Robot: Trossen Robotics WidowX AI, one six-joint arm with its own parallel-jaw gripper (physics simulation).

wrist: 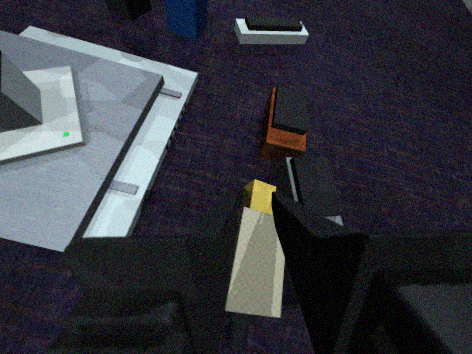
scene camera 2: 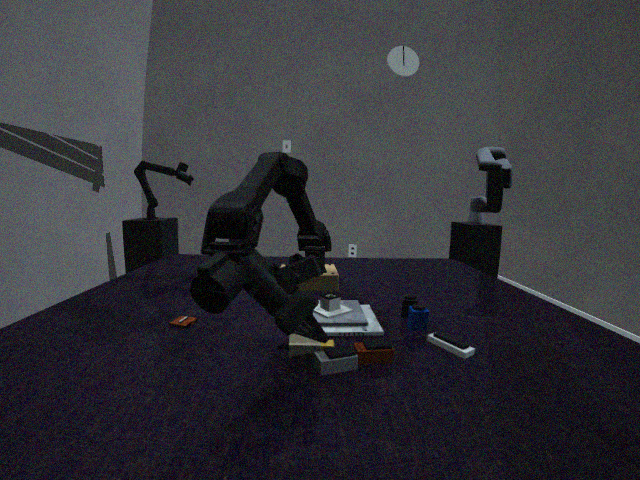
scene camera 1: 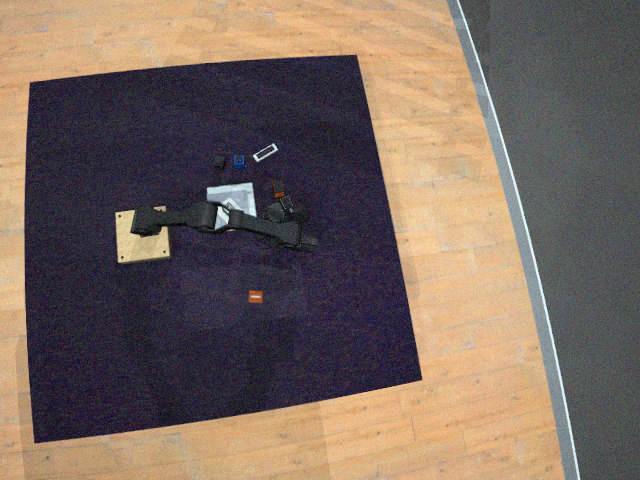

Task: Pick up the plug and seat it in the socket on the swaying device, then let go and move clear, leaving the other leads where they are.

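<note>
The plug, a beige block (scene camera 2: 305,345) (wrist: 256,265) with a yellow tip, lies lengthwise between the fingers of my gripper (scene camera 2: 324,337) (wrist: 254,198). Both dark fingers press its sides, so the gripper is shut on it, low over the mat. The plug looks rolled in the wrist view; whether it touches the mat is unclear. The socket, a grey upright block (scene camera 2: 330,302) (wrist: 19,97), stands on a white plate (scene camera 2: 325,312) (wrist: 60,105) with a green light. That device rides on a grey slab (scene camera 2: 356,316) (wrist: 112,95) over a white base (scene camera 2: 376,328) (wrist: 150,145). The socket opening is cut off in the wrist view.
A grey block (scene camera 2: 338,364) with a dark top is right beside the fingers. An orange block (scene camera 1: 278,189) (scene camera 2: 373,353) (wrist: 286,140), white bar (scene camera 1: 265,152) (scene camera 2: 450,345) (wrist: 272,35), blue block (scene camera 1: 238,161) (scene camera 2: 418,317) and black block (scene camera 1: 219,163) stand beyond. An orange plate (scene camera 1: 255,296) (scene camera 2: 183,321) lies apart.
</note>
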